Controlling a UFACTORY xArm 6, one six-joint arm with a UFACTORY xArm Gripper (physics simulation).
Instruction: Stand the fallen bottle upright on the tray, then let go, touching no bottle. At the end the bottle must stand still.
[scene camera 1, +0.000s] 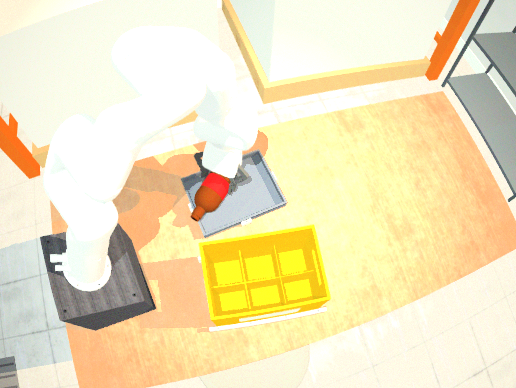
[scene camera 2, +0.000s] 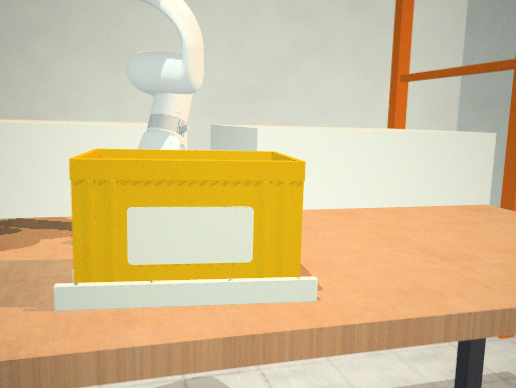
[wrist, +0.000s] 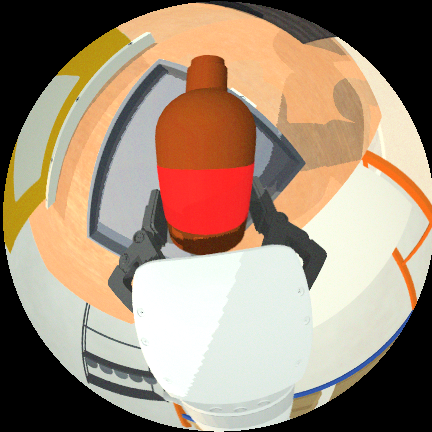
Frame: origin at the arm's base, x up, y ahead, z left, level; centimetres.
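Seen in the pictures: gripper, fingertip midpoint: (scene camera 1: 217, 185) (wrist: 204, 192); arm's base, link origin: (scene camera 1: 86, 267).
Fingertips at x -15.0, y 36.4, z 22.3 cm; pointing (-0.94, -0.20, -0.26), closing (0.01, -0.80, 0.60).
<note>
Offsets run from my fingertips to a thing's top centre. "*": to the spot under its first point.
A brown bottle @(dx +4.4, dy -3.1, dz -3.3 cm) (scene camera 1: 207, 198) (wrist: 206, 130) with a red label lies on its side over the grey tray @(* dx -3.0, dy +11.6, dz -4.2 cm) (scene camera 1: 260, 195) (wrist: 120, 175). Its neck points over the tray's rim, toward the robot's base. My gripper (scene camera 1: 218, 181) (wrist: 204, 192) is shut on the bottle, with one dark finger against each side of the red label near the bottle's bottom end. The wrist view shows both fingers close against the label. The bottle's underside is hidden. In scene camera 2 the bottle, the tray and the fingers are hidden behind the yellow crate.
A yellow crate @(dx +14.1, dy +5.9, dz -30.5 cm) (scene camera 1: 257, 240) (scene camera 2: 187, 170) (wrist: 100, 47) with several compartments stands beside the tray, with a white strip @(* dx -1.9, dy +4.7, dz -40.9 cm) (scene camera 2: 185, 294) along its foot. The dark robot base block (scene camera 1: 125, 260) stands at the table's left. A grey shelf (scene camera 1: 480, 105) stands beyond the table's right edge.
</note>
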